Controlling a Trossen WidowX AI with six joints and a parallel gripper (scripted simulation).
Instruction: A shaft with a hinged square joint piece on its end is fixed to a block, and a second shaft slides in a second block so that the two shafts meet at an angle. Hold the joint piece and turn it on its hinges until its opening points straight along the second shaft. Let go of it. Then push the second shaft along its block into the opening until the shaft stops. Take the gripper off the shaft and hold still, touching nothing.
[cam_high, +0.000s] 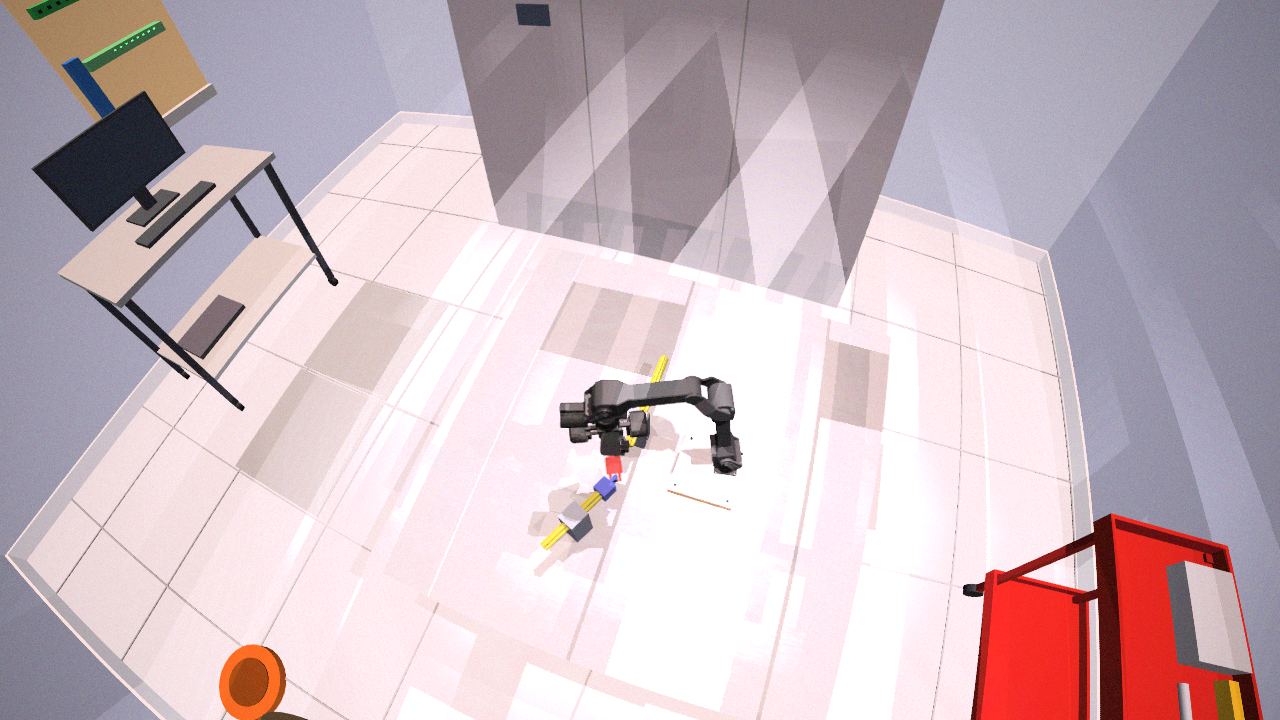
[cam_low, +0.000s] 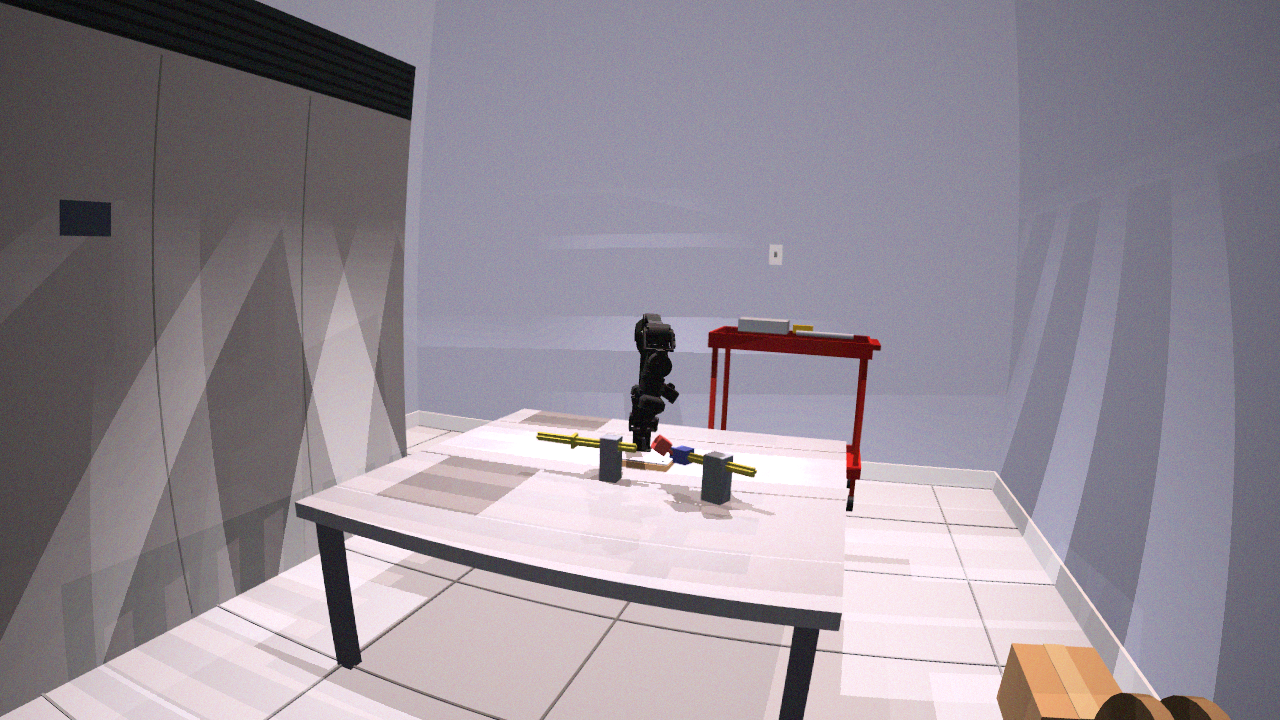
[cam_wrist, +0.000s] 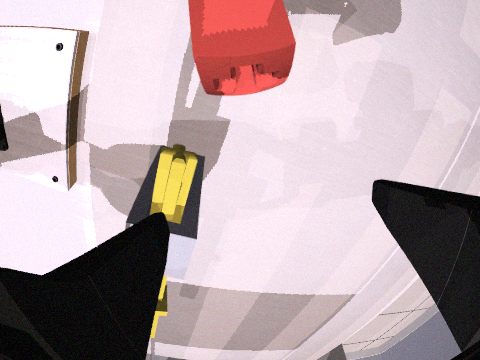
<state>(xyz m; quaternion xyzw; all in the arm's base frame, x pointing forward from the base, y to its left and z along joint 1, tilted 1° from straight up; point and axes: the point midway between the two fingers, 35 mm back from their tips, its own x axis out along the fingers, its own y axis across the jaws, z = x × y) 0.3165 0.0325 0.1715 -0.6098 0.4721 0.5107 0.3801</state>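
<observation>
My gripper tip is now 60 mm to the right of the red square joint piece, 50 mm above it and 20 mm past it.
</observation>
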